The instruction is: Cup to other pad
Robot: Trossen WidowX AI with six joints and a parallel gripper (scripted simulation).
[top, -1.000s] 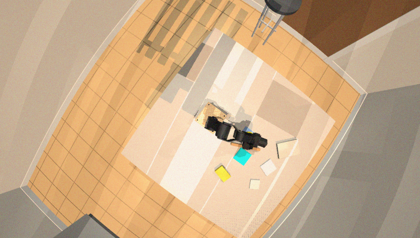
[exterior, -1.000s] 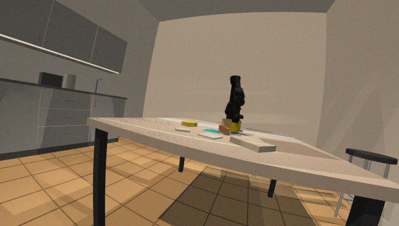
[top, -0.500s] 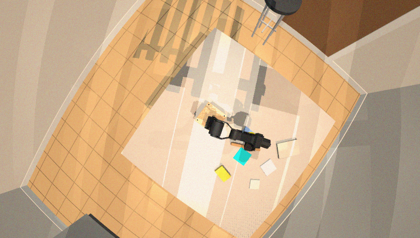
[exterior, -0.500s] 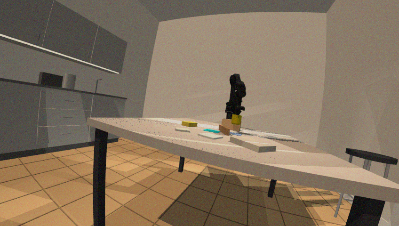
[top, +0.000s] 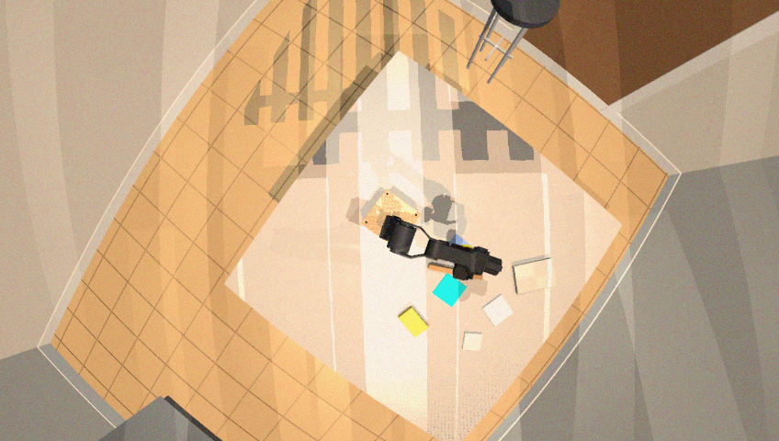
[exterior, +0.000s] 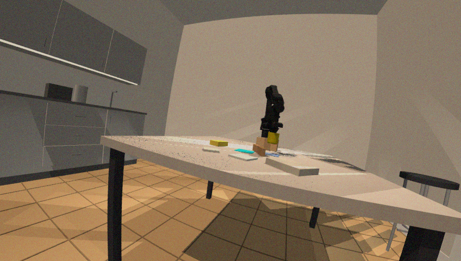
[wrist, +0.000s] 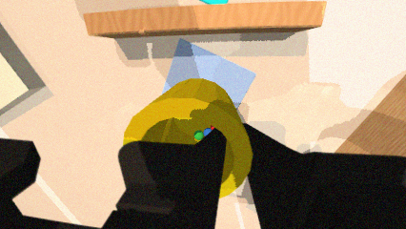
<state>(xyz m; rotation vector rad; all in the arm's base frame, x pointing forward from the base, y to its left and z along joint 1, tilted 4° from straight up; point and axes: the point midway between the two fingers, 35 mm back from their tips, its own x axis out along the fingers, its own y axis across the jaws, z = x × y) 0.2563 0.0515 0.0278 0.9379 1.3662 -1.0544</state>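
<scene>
Right now the cyan pad is 8 cm ahead of my gripper tip, 15 cm to the right of it and 11 cm below it. Round my gripper tip: pale blue pad: 3 cm ahead, 1 cm to the left, 11 cm below; then yellow cup: 2 cm ahead, 1 cm to the left; then low wooden wall: 6 cm ahead, 7 cm to the right, 9 cm below.
</scene>
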